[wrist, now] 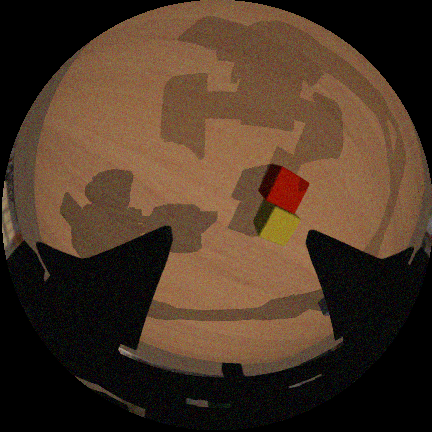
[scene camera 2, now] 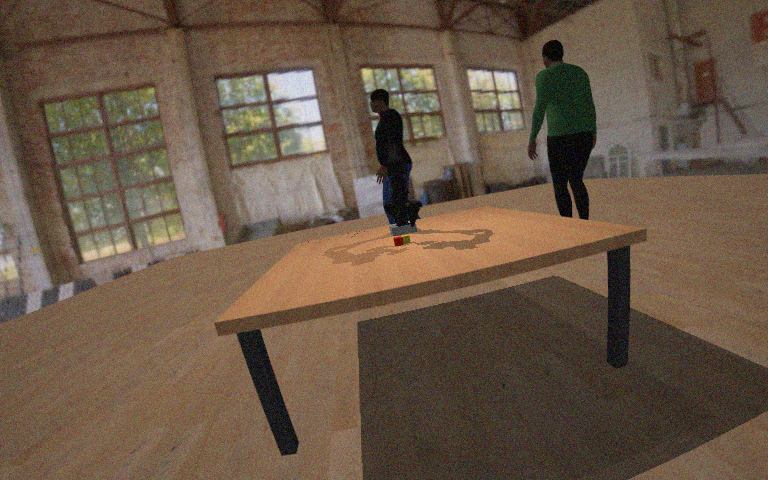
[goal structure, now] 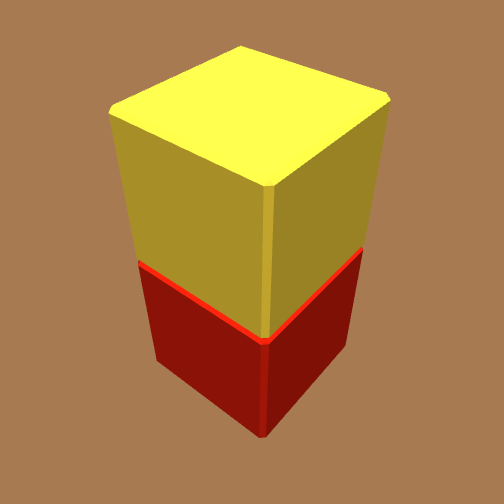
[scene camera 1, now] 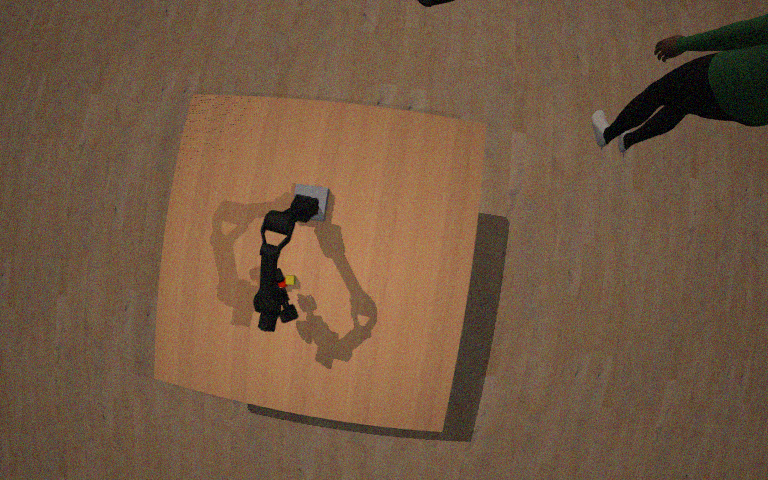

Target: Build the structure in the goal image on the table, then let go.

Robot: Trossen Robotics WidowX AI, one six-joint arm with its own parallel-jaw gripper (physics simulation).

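Places are measured from the arm's base along level axes (x ahead, y left, z up), in centimetres.
Pixels of known places: gripper, fingertip midpoint: (wrist: 243,235) (scene camera 2: 406,226) (scene camera 1: 286,293); arm's base, origin of the base link: (scene camera 2: 402,224) (scene camera 1: 309,206).
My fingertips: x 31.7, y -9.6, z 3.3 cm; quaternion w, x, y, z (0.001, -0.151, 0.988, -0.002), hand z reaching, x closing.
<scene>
For each thing: its middle in the pictures, then the offset to it from my fingertips. Level surfaces: height alone.
- red cube, body centre: (wrist: 282,186) (scene camera 1: 282,282) (scene camera 2: 398,241) dx -3.6, dy -3.2, dz -5.9 cm
- yellow cube, body centre: (wrist: 275,220) (scene camera 1: 290,279) (scene camera 2: 405,239) dx -4.4, dy +0.3, dz -5.9 cm
- wooden table, its level: dz -7.6 cm
A red cube (scene camera 1: 281,284) (scene camera 2: 398,241) (wrist: 288,190) and a yellow cube (scene camera 1: 289,280) (scene camera 2: 406,240) (wrist: 280,226) sit side by side on the wooden table (scene camera 1: 396,169) (scene camera 2: 509,237), touching or nearly so. In the wrist view the red cube is farther up and the yellow one is nearer the right finger. My gripper (wrist: 243,235) is open and empty above the table. Both cubes lie beyond its fingertips, right of the middle between them. In scene camera 1 the arm partly covers the red cube, and the fingers are hard to make out.
The arm's grey base (scene camera 1: 323,195) (scene camera 2: 403,230) stands on the table behind the cubes. The arm's shadows fall across the tabletop. A person in green (scene camera 1: 741,84) (scene camera 2: 566,101) and a person in black (scene camera 2: 389,135) stand on the floor beyond the table.
</scene>
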